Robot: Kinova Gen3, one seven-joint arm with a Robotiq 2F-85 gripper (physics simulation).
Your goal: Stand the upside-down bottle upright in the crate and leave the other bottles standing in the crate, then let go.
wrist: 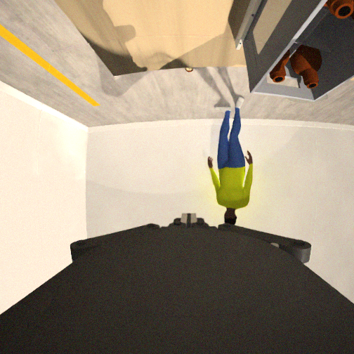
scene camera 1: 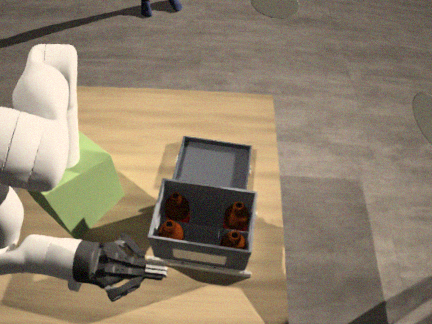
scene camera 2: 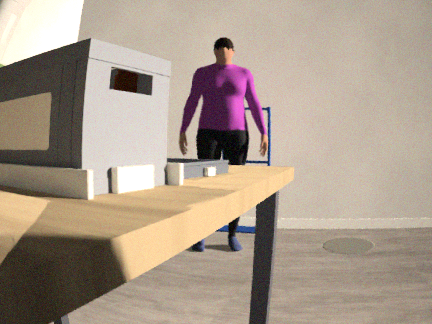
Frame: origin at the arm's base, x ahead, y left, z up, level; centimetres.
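Where they show: gripper, fingertip midpoint: [scene camera 1: 166,272].
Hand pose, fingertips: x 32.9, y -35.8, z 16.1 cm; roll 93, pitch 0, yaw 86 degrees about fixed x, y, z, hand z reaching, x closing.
Observation:
After its pixels a point has its place.
Four brown bottles [scene camera 1: 177,206] {x 31.8, y -7.5, z -12.7 cm} [scene camera 1: 237,216] {x 49.1, y -10.1, z -13.2 cm} [scene camera 1: 171,230] {x 30.7, y -16.0, z -10.5 cm} [scene camera 1: 233,239] {x 47.4, y -18.7, z -9.6 cm} stand neck up in the grey crate [scene camera 1: 237,256] {x 48.6, y -22.4, z -12.4 cm} [scene camera 2: 125,125] {x 53.0, y -14.8, z -18.0 cm} [wrist: 265,60], at its left and right sides. The middle compartments between them hold no visible bottle. No upside-down bottle shows in the crate. A tiny brown and pale object [wrist: 189,69] shows at the table edge in the wrist view; it may be part of a bottle, but too little shows to tell. My gripper [scene camera 1: 162,270] {x 32.9, y -35.8, z 16.1 cm} [wrist: 188,222] is shut and empty, pointing right, beside the crate's front left corner in scene camera 1.
A shallow grey tray or lid [scene camera 1: 215,162] {x 43.3, y 16.9, z -25.3 cm} [scene camera 2: 200,170] {x 54.5, y 11.0, z -24.7 cm} lies behind the crate. A green block [scene camera 1: 97,190] {x 7.8, y -3.3, z -11.9 cm} stands left of the crate, near the white arm. The wooden table [scene camera 1: 225,110] {x 47.4, y 42.7, z -25.8 cm} [scene camera 2: 210,202] {x 64.7, y -18.5, z -25.9 cm} ends a little right of the crate. People stand beyond the table.

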